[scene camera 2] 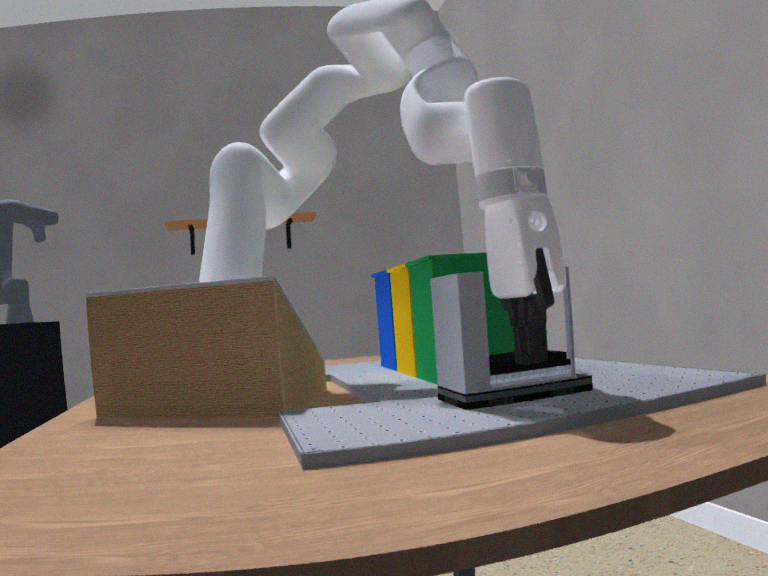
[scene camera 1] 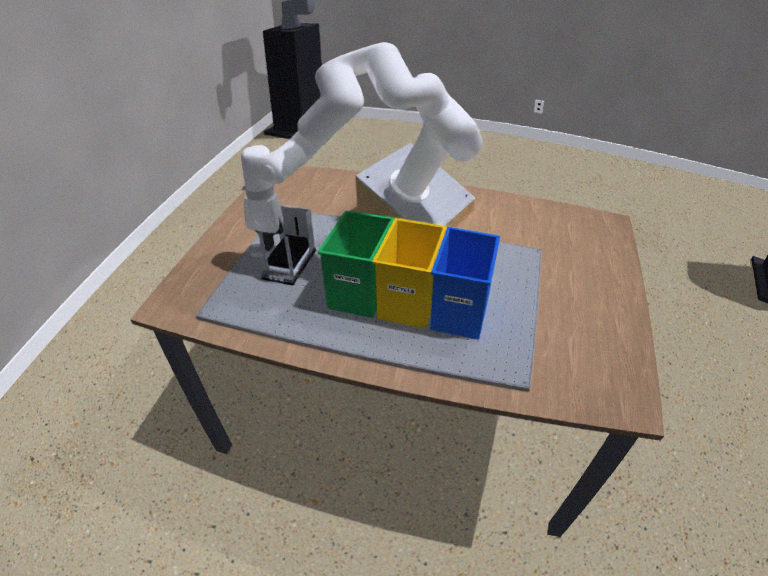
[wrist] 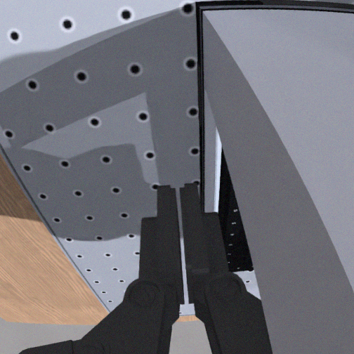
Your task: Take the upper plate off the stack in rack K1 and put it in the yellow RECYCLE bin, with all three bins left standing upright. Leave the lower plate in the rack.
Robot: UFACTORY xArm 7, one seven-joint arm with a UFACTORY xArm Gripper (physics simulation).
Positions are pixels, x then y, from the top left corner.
Scene:
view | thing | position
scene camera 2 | my gripper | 532,363
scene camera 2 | green bin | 500,335
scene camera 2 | yellow recycle bin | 400,275
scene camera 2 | blue bin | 382,279
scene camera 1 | my gripper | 269,248
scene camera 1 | green bin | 349,276
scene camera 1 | yellow recycle bin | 403,264
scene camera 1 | blue bin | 462,273
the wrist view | my gripper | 178,206

